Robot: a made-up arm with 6 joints.
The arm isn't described. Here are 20 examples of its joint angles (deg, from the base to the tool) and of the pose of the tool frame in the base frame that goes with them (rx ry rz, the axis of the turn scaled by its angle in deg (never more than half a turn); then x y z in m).
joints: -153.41 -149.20 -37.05 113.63 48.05 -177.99
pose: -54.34 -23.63 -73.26 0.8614 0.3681 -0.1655
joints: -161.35 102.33 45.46 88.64 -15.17 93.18
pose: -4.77 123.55 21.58 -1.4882 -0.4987 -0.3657
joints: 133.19 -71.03 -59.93 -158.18 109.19 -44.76
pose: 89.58 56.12 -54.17 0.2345 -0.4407 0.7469
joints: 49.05 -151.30 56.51 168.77 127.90 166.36
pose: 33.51 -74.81 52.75 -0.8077 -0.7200 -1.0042
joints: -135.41 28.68 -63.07 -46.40 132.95 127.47
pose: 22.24 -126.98 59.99 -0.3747 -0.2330 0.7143
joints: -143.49 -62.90 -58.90 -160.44 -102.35 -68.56
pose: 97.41 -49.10 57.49 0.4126 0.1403 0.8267
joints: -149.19 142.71 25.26 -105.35 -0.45 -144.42
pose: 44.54 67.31 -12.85 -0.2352 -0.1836 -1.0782
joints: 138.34 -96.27 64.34 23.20 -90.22 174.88
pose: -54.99 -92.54 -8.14 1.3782 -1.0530 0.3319
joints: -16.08 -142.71 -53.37 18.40 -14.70 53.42
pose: -66.92 -54.74 -62.46 -0.7411 0.0746 0.0010
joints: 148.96 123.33 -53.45 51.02 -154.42 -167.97
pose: -52.94 -129.90 39.53 -0.2638 0.2622 -0.4650
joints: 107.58 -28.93 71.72 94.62 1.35 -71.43
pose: 73.55 -77.56 58.06 0.2323 -0.7707 1.8815
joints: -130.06 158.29 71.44 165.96 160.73 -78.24
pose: 86.60 -34.32 74.14 -0.2120 -0.4644 -1.3593
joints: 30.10 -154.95 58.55 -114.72 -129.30 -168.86
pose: 35.57 21.30 73.45 -0.9472 -0.4810 -0.9580
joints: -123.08 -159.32 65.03 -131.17 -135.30 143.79
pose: 46.27 -59.63 -72.68 0.5753 0.7134 -1.1118
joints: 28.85 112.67 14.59 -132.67 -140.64 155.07
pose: 55.24 -19.09 77.35 0.7172 0.5041 -0.7177
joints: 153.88 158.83 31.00 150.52 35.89 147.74
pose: -113.30 56.54 -2.77 -0.1422 -0.0668 -1.2815
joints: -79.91 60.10 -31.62 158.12 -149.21 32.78
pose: 58.55 -101.09 13.28 0.3089 -0.9903 0.2749
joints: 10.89 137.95 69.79 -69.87 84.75 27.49
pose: -7.65 1.36 -58.54 0.8644 0.1169 -1.1538
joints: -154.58 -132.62 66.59 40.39 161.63 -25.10
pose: 20.15 -77.26 -122.10 1.2053 0.6916 -0.7534
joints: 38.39 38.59 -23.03 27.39 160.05 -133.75
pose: -104.09 -20.82 -132.55 0.9086 0.5604 0.7046
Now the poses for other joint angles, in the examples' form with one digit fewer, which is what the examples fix.
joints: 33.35 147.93 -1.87 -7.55 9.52 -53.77
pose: -10.7 117.7 -54.0 0.141 -0.074 -0.952
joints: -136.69 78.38 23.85 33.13 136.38 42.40
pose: -111.2 -5.2 -95.3 -1.200 -0.969 0.092
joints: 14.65 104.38 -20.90 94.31 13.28 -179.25
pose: 43.1 109.7 -78.1 0.846 0.232 -0.551
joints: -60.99 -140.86 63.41 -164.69 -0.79 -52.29
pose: -2.7 50.7 104.2 -0.507 1.195 -0.796
